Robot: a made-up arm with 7 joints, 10 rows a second.
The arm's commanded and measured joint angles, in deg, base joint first. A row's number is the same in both.
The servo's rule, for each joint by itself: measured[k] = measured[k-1] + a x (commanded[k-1-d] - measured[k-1]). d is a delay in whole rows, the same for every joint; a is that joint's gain. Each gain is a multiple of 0.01, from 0.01 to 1. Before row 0 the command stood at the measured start. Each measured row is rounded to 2 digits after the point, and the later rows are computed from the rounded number. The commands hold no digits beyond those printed.
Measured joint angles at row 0:
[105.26 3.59 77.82 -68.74 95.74 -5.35 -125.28]
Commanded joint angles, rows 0 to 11:
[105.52 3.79 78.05 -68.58 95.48 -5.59 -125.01]
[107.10 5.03 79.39 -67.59 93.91 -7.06 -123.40]
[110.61 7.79 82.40 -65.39 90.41 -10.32 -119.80]
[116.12 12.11 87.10 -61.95 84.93 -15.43 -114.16]
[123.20 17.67 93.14 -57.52 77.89 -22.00 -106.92]
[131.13 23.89 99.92 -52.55 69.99 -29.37 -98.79]
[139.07 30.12 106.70 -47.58 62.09 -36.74 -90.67]
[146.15 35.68 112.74 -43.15 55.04 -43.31 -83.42]
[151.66 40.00 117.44 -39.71 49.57 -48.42 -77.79]
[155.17 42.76 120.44 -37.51 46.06 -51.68 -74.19]
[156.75 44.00 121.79 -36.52 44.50 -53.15 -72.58]
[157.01 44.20 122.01 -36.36 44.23 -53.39 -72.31]
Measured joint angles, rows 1 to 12:
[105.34 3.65 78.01 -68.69 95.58 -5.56 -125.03]
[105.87 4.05 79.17 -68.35 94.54 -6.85 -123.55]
[107.29 5.13 81.88 -67.43 91.98 -9.83 -120.14]
[109.94 7.15 86.26 -65.73 87.61 -14.65 -114.70]
[113.92 10.20 92.04 -63.18 81.58 -20.97 -107.62]
[119.08 14.17 98.66 -59.88 74.39 -28.19 -99.58]
[125.08 18.80 105.41 -56.07 66.76 -35.54 -91.47]
[131.40 23.70 111.57 -52.06 59.49 -42.22 -84.14]
[137.48 28.43 116.50 -48.23 53.34 -47.55 -78.36]
[142.79 32.59 119.81 -44.91 48.83 -51.10 -74.57]
[146.98 35.90 121.47 -42.31 46.15 -52.86 -72.76]
[149.99 38.31 121.92 -40.47 44.96 -53.32 -72.35]
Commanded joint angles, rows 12 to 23:
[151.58 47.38 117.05 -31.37 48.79 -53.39 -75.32]
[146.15 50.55 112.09 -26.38 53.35 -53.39 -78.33]
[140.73 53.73 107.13 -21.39 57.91 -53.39 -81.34]
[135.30 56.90 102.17 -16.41 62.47 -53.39 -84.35]
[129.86 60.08 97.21 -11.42 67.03 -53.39 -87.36]
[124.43 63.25 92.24 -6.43 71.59 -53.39 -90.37]
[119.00 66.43 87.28 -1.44 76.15 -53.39 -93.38]
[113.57 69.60 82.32 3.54 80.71 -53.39 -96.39]
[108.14 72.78 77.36 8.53 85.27 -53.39 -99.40]
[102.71 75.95 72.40 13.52 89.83 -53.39 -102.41]
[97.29 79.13 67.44 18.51 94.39 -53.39 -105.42]
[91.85 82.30 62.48 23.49 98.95 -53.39 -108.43]
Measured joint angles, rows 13 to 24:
[150.47 40.94 117.83 -37.65 47.33 -53.38 -75.05]
[149.17 43.73 113.01 -34.16 51.06 -53.39 -78.03]
[146.64 46.63 108.07 -30.20 55.31 -53.39 -81.04]
[143.24 49.61 103.11 -25.93 59.75 -53.39 -84.05]
[139.23 52.65 98.15 -21.43 64.26 -53.39 -87.06]
[134.79 55.72 93.19 -16.78 68.80 -53.39 -90.07]
[130.05 58.83 88.23 -12.02 73.36 -53.39 -93.08]
[125.11 61.95 83.27 -7.20 77.92 -53.39 -96.09]
[120.02 65.09 78.31 -2.32 82.48 -53.39 -99.10]
[114.83 68.24 73.35 2.59 87.04 -53.39 -102.11]
[109.57 71.40 68.39 7.53 91.60 -53.39 -105.12]
[104.25 74.56 63.43 12.48 96.16 -53.39 -108.13]

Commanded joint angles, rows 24 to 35:
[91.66 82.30 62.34 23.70 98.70 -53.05 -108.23]
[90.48 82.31 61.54 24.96 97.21 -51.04 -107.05]
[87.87 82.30 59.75 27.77 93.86 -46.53 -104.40]
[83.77 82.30 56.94 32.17 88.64 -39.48 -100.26]
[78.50 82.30 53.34 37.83 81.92 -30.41 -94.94]
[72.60 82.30 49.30 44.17 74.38 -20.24 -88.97]
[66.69 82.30 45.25 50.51 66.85 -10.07 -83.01]
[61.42 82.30 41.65 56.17 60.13 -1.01 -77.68]
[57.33 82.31 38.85 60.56 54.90 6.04 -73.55]
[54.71 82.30 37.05 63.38 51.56 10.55 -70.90]
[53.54 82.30 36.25 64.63 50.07 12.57 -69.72]
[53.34 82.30 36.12 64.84 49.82 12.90 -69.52]
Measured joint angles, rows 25 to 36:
[100.47 76.80 62.51 15.96 97.73 -53.10 -108.22]
[97.47 78.40 61.70 18.75 97.41 -51.33 -107.16]
[94.59 79.53 60.06 21.55 95.21 -47.20 -104.65]
[91.34 80.33 57.44 24.84 91.14 -40.56 -100.66]
[87.49 80.90 54.00 28.87 85.42 -31.83 -95.45]
[83.02 81.31 50.05 33.61 78.58 -21.86 -89.55]
[78.12 81.60 46.02 38.85 71.31 -11.72 -83.60]
[73.11 81.80 42.35 44.22 64.38 -2.51 -78.21]
[68.38 81.95 39.41 49.29 58.50 4.84 -73.97]
[64.28 82.05 37.43 53.66 54.20 9.75 -71.18]
[61.06 82.12 36.44 57.06 51.64 12.18 -69.85]
[58.74 82.17 36.17 59.47 50.51 12.80 -69.55]

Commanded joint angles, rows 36 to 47:
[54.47 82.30 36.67 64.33 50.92 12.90 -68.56]
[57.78 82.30 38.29 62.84 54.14 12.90 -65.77]
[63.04 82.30 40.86 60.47 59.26 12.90 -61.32]
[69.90 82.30 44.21 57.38 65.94 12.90 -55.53]
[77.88 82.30 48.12 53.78 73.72 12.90 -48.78]
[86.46 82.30 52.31 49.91 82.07 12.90 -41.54]
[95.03 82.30 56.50 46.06 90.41 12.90 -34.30]
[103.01 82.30 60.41 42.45 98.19 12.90 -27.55]
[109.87 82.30 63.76 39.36 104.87 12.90 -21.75]
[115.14 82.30 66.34 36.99 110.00 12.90 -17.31]
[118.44 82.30 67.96 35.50 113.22 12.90 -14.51]
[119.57 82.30 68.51 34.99 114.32 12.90 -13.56]
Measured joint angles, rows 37 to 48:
[57.46 82.21 36.59 60.98 50.76 12.89 -68.65]
[57.56 82.24 38.02 61.56 52.86 12.90 -66.03]
[59.20 82.26 40.41 61.22 56.83 12.90 -61.74]
[62.41 82.27 43.60 60.03 62.48 12.90 -56.09]
[67.05 82.28 47.40 58.09 69.45 12.90 -49.44]
[72.87 82.29 51.52 55.55 77.27 12.90 -42.25]
[79.52 82.29 55.70 52.61 85.42 12.90 -35.02]
[86.57 82.29 59.66 49.46 93.34 12.90 -28.22]
[93.56 82.29 63.10 46.33 100.49 12.90 -22.33]
[100.03 82.29 65.82 43.43 106.39 12.90 -17.76]
[105.55 82.29 67.62 40.97 110.62 12.90 -14.80]
[109.76 82.29 68.37 39.12 112.91 12.90 -13.67]

